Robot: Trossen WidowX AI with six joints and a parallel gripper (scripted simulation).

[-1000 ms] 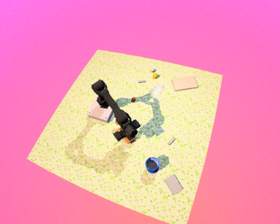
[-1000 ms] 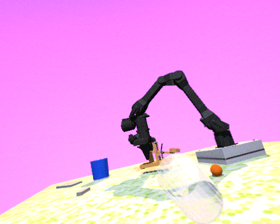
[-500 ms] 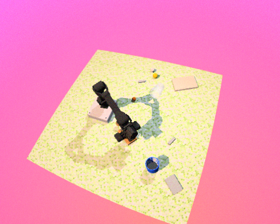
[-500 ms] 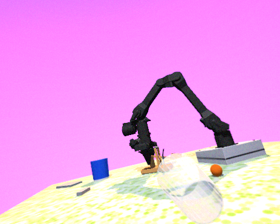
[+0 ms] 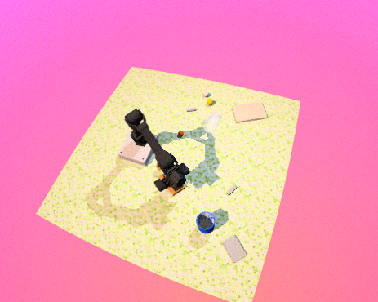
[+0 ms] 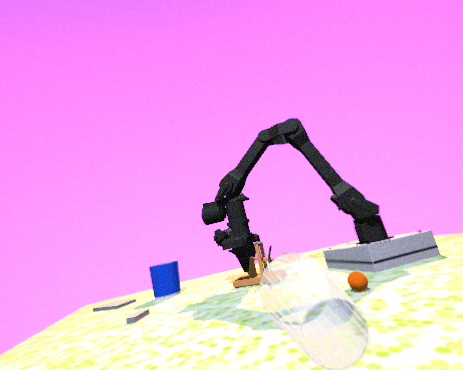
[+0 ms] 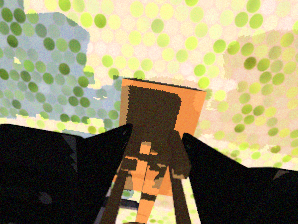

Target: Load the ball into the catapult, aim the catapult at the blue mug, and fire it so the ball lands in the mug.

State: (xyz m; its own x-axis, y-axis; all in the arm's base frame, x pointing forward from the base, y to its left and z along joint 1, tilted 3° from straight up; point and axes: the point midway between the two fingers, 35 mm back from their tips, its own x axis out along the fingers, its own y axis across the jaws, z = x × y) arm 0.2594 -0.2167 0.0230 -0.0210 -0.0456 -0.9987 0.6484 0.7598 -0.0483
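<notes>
The orange ball is 60 mm behind my gripper tip, 340 mm to the left of it and 20 mm below it. From my gripper tip the other things lie so: grey slab 380 mm ahead, 270 mm to the right, 30 mm below; blue mug 220 mm ahead, 180 mm to the right, 10 mm below; orange catapult 40 mm behind, 60 mm to the left, 20 mm above.
</notes>
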